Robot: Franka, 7 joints.
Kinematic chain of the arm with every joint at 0, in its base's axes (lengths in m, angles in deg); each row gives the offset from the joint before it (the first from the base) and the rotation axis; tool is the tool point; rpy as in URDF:
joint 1: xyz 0 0 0.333 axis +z
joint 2: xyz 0 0 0 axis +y
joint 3: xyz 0 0 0.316 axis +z
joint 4: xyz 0.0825 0 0 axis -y
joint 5: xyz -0.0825 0 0.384 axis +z
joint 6: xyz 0 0 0 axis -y
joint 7: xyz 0.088 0 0 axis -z
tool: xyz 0 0 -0.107 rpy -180 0 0
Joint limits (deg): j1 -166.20..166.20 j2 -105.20..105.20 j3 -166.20..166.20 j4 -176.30..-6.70 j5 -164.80..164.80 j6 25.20..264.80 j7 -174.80..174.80
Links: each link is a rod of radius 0.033 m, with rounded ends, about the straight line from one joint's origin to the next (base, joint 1, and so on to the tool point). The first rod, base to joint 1, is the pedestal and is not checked.
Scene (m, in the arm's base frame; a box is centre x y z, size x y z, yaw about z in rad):
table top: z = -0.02
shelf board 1: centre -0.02 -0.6 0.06 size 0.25 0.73 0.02 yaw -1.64
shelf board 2: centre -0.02 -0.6 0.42 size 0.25 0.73 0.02 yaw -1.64
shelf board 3: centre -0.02 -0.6 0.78 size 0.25 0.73 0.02 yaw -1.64
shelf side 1: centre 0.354 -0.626 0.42 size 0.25 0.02 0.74 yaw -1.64
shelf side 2: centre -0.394 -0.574 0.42 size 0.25 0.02 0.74 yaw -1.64
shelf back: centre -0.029 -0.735 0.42 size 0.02 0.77 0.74 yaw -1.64
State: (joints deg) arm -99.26 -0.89 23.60 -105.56 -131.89 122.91 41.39
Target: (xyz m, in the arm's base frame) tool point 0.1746 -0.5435 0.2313
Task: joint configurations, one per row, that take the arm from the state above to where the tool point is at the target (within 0.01 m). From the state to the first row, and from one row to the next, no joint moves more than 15 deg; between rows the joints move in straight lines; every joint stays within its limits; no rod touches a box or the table.
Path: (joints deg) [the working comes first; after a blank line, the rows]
Joints at the target: -94.41 22.53 24.77 -124.45 -131.18 126.79 41.39
Straight joint move there: touches shelf board 2.

1: -96.78 -13.18 22.95 -115.89 -131.02 123.59 41.39
2: -94.30 -25.47 22.31 -126.23 -130.14 124.28 41.39
3: -91.82 -37.75 21.66 -136.56 -129.27 124.96 41.39
4: -89.34 -50.04 21.01 -146.90 -128.40 125.64 41.39
5: -89.30 -37.97 23.15 -148.71 -128.85 127.59 41.39
6: -89.27 -25.89 25.28 -150.51 -129.31 129.54 41.39
7: -89.23 -13.82 27.42 -152.32 -129.77 131.49 41.39
8: -89.19 -1.74 29.56 -154.13 -130.22 133.44 41.39
9: -91.80 10.40 27.16 -139.29 -130.70 130.11 41.39
10: -94.41 22.53 24.77 -124.45 -131.18 126.79 41.39

